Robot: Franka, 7 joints.
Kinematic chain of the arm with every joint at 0, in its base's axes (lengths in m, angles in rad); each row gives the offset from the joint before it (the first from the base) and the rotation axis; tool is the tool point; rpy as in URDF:
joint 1: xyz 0 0 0.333 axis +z
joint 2: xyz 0 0 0 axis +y
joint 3: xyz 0 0 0.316 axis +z
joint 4: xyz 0.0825 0 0 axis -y
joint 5: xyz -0.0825 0 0.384 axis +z
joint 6: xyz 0 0 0 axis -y
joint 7: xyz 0.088 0 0 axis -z
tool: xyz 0 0 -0.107 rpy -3.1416 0 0
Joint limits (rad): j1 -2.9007..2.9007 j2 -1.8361..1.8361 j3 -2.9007..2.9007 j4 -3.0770..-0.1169 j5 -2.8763..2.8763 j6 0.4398..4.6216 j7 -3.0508..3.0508
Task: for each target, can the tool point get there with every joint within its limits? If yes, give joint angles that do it. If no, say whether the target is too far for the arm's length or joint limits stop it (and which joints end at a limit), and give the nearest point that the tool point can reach.
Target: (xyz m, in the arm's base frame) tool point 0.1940 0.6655 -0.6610
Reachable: no: too far | nearest point 0.1450 0.4975 -0.3060 | short by 0.396 m
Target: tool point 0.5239 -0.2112 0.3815
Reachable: yes | joints -2.1388 -0.4179 1.7100 -2.2695 0.0535 2.8163 -2.3158
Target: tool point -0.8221 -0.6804 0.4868
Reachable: no: too far | nearest point -0.6541 -0.5414 0.4554 | short by 0.220 m
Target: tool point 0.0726 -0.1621 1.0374
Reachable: yes | joints -0.2569 -0.7748 -0.1255 -1.5895 -2.0759 1.8821 -1.2614
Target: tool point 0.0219 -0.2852 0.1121
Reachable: yes | joints -1.2710 0.4268 -0.2603 -2.5312 0.2883 1.6728 1.9138
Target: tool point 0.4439 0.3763 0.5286
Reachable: yes | joints -0.5183 0.2546 1.3862 -1.7281 -0.4575 1.7252 2.1371
